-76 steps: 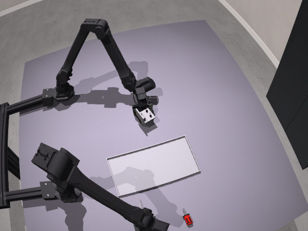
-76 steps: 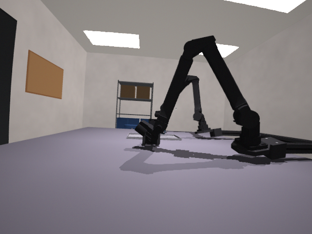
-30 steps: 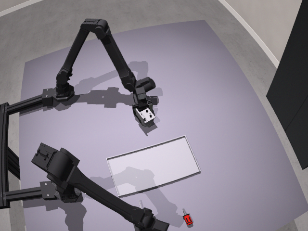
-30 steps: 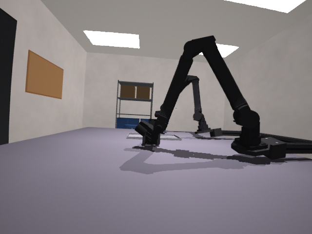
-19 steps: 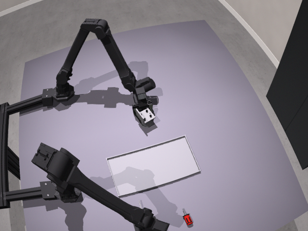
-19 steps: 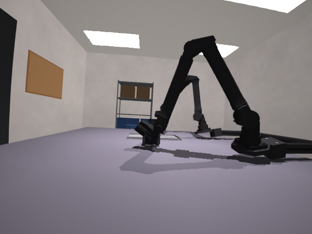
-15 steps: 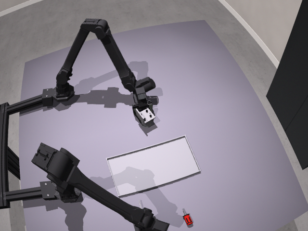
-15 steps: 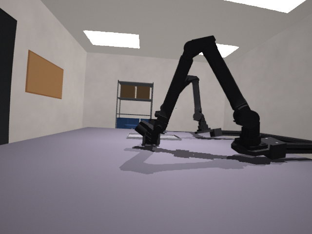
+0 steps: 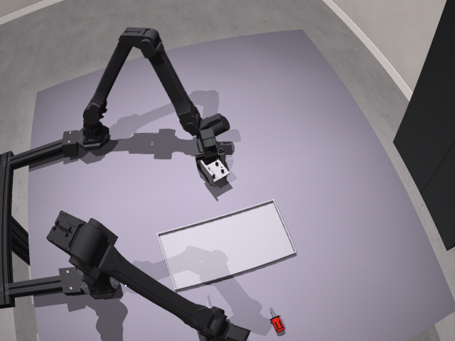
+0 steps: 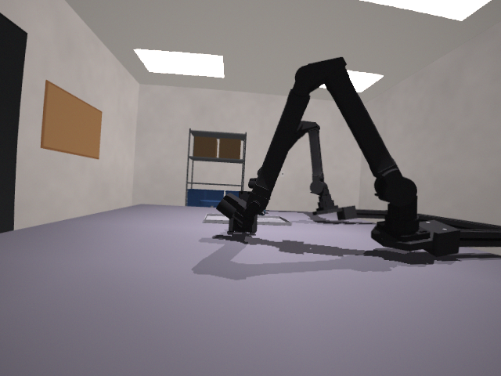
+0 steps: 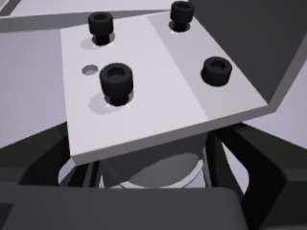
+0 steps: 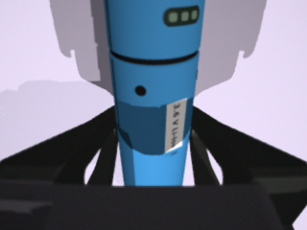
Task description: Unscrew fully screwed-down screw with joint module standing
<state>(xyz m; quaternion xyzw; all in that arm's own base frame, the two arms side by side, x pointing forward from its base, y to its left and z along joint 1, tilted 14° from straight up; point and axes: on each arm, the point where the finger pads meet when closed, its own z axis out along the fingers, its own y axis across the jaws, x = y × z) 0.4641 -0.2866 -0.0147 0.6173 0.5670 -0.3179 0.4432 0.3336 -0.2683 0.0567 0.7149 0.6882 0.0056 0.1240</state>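
My left gripper is now 10 mm below the joint module body. Round my left hand: white tray (20 mm behind, 260 mm to the right, 20 mm below); then white bracket (50 mm above); then red hand screwdriver (80 mm ahead, 570 mm to the right, 10 mm below).
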